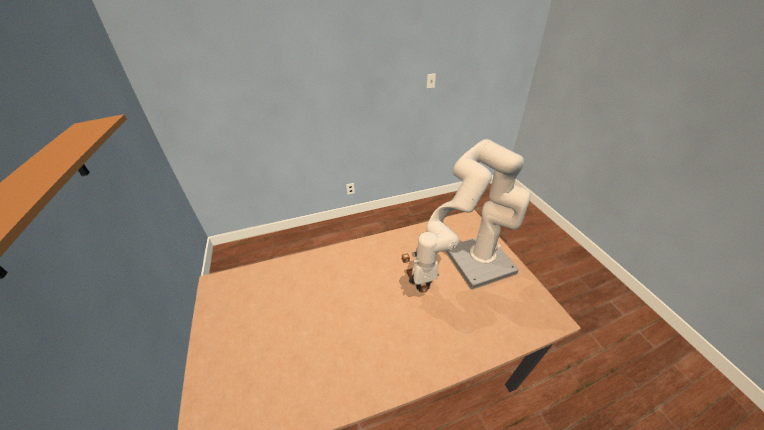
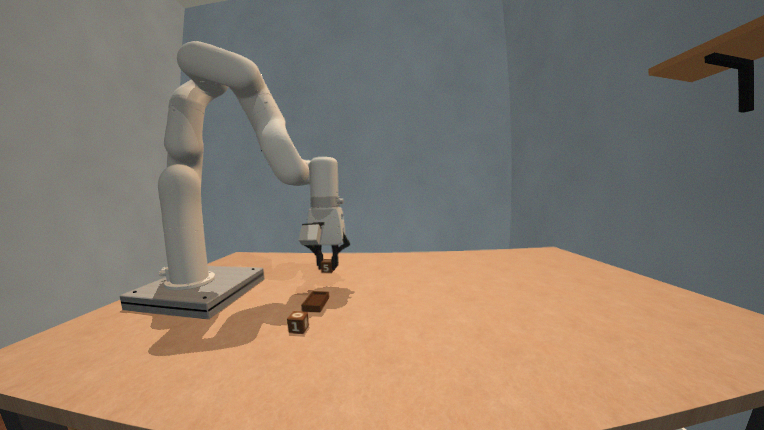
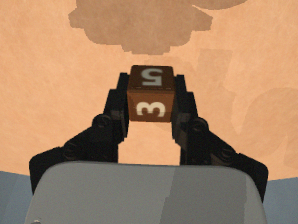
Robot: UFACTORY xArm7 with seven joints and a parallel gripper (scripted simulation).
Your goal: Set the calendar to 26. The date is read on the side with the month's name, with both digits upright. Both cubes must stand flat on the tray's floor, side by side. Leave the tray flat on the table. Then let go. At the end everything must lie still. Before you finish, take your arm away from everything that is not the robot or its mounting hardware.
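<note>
Right now my hand is 2 cm past the brown tray, 11 cm to the left of it and 7 cm above it. From my hand the other things lie so: brown cube: 4 cm behind, 22 cm to the right, 6 cm below.
</note>
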